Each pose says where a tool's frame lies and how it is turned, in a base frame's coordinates. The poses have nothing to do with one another.
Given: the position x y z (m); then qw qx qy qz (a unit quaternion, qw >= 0).
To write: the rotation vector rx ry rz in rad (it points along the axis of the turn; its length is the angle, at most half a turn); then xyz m. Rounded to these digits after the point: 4 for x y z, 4 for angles.
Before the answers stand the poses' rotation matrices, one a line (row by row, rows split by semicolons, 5 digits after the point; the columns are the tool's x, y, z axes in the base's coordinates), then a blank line. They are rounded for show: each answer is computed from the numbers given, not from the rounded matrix.
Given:
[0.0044 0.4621 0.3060 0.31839 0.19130 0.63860 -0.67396]
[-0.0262 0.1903 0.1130 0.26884 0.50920 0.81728 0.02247]
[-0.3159 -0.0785 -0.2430 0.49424 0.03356 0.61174 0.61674]
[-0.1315 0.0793 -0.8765 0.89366 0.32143 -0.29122 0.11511]
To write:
-0.72406 0.67349 0.14879; -0.18484 0.01836 -0.98260; -0.66450 -0.73897 0.11119
-0.33689 0.82023 0.46231; 0.84439 0.48043 -0.23706; -0.41655 0.31051 -0.85444
-0.50920 -0.56858 0.64609; 0.65070 0.23701 0.72140; -0.56330 0.78775 0.24929
0.80388 -0.39295 -0.44650; 0.01852 0.76687 -0.64154; 0.59450 0.50745 0.62375

[0.5032 1.6798 -1.7728 0.0044 0.4621 0.3060]
[1.3730 2.2038 0.0606 -0.0262 0.1903 0.1130]
[0.0814 1.4832 1.4953 -0.3159 -0.0785 -0.2430]
[0.6667 -0.6040 0.2387 -0.1315 0.0793 -0.8765]

